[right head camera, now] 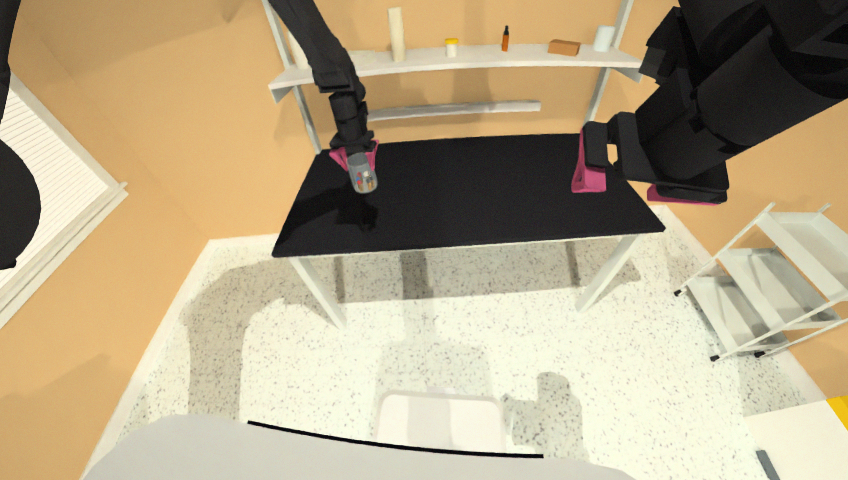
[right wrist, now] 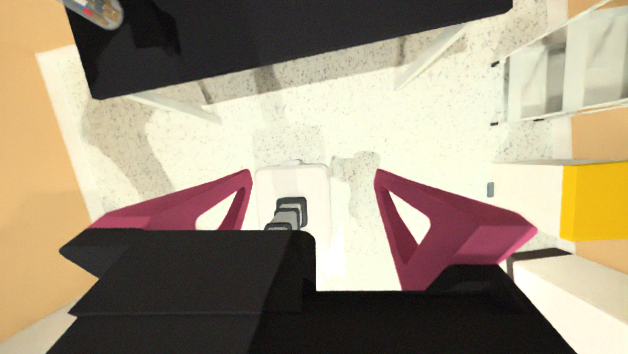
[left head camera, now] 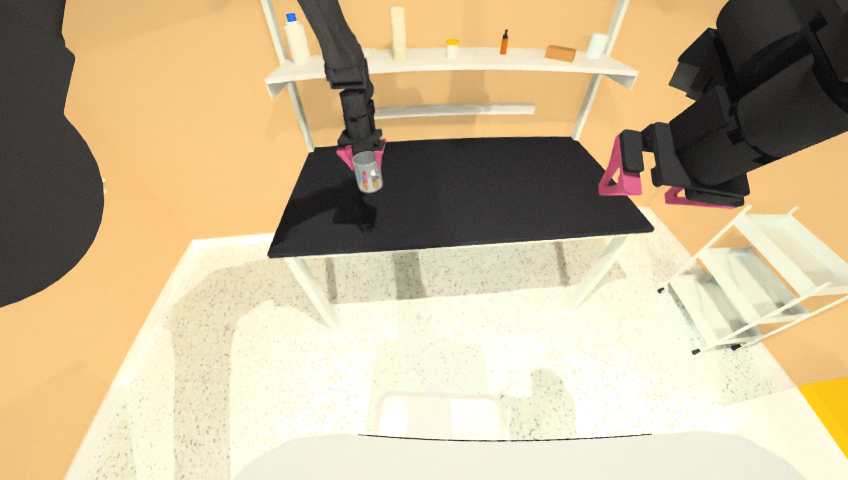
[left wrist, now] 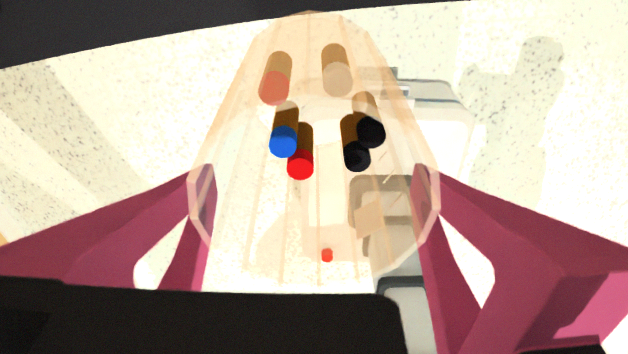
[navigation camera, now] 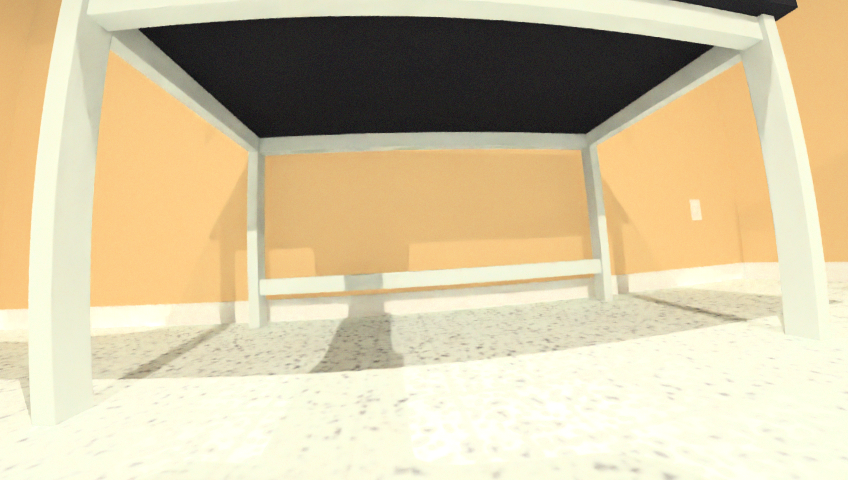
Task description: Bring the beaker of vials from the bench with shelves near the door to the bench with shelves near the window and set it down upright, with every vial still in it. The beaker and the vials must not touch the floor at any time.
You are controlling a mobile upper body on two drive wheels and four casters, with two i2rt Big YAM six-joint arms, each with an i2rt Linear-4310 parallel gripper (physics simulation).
Path:
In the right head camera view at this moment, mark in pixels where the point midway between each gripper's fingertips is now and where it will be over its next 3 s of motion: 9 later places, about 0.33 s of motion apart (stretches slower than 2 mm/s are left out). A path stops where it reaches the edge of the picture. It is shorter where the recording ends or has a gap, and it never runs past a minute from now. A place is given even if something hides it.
The left gripper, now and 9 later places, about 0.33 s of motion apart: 360, 170; 364, 161; 371, 145; 375, 136; 376, 135; 376, 134; 385, 141; 388, 185; 388, 198; 388, 194
The right gripper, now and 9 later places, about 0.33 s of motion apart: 611, 191; 603, 169; 568, 110; 549, 139; 547, 151; 542, 141; 534, 122; 529, 111; 524, 118; 514, 160

